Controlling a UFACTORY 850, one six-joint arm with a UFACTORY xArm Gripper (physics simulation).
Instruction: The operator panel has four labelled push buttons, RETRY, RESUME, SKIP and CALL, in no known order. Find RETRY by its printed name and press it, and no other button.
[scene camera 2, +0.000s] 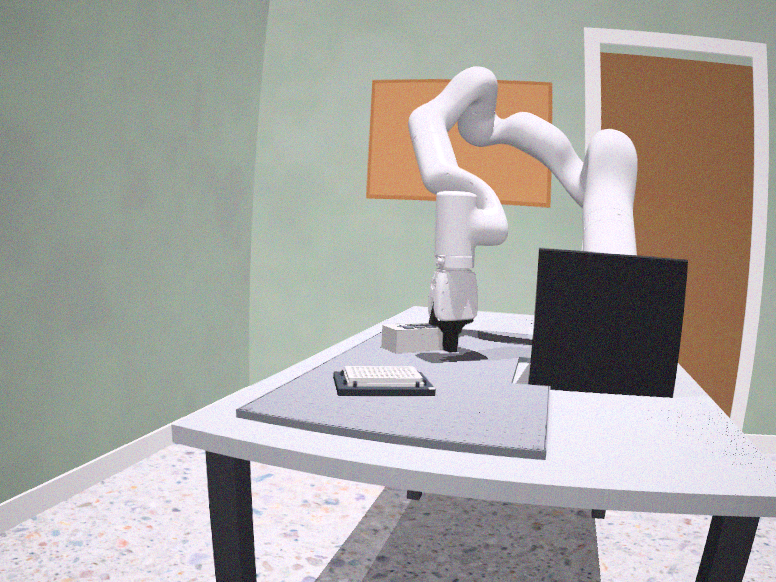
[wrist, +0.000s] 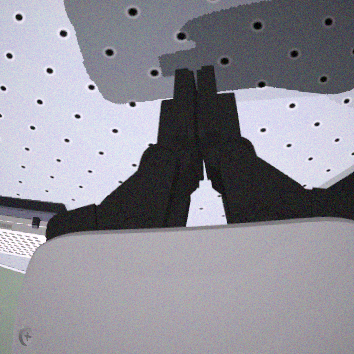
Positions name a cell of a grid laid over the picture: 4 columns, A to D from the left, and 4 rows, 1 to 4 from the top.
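I can see my gripper (scene camera 2: C3). It is my own gripper again that appears here, the gripper (wrist: C2), as I look through the wrist view.
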